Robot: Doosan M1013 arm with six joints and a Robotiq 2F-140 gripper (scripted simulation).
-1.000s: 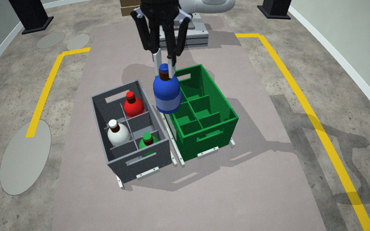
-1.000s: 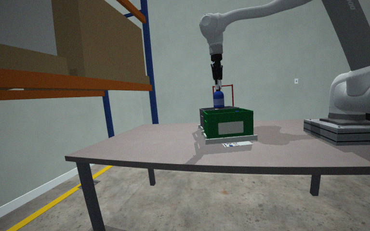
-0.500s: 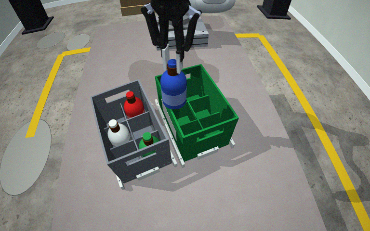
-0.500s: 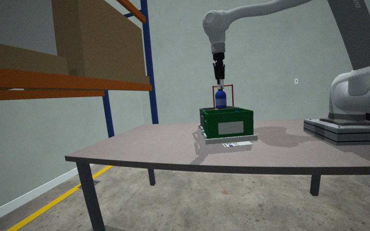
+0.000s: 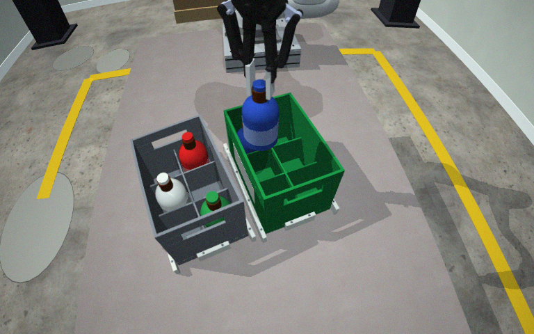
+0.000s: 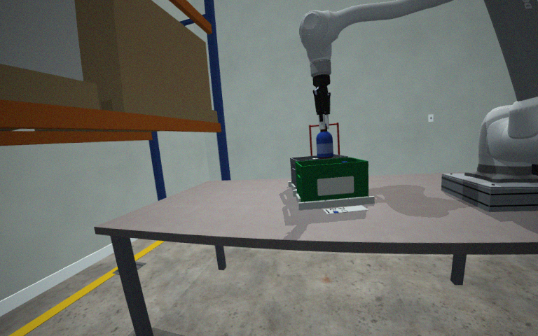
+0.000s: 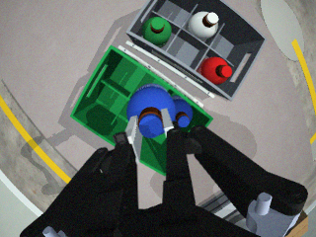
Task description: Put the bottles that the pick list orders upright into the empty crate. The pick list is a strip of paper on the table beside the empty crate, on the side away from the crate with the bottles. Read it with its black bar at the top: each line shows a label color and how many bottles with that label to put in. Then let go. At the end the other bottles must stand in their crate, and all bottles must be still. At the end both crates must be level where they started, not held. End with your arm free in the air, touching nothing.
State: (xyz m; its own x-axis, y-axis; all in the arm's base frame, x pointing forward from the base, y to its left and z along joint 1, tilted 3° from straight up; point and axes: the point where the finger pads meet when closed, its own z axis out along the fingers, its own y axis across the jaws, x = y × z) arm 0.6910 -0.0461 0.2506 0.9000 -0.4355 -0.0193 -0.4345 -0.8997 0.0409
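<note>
The green crate lies 10 mm behind my hand, 40 mm to the left of it and 270 mm below it. The rest, counted from my hand: grey crate: 50 mm ahead, 180 mm to the right, 270 mm below; green bottle: 120 mm ahead, 110 mm to the right, 260 mm below; red-label bottle: 60 mm behind, 170 mm to the right, 260 mm below.
</note>
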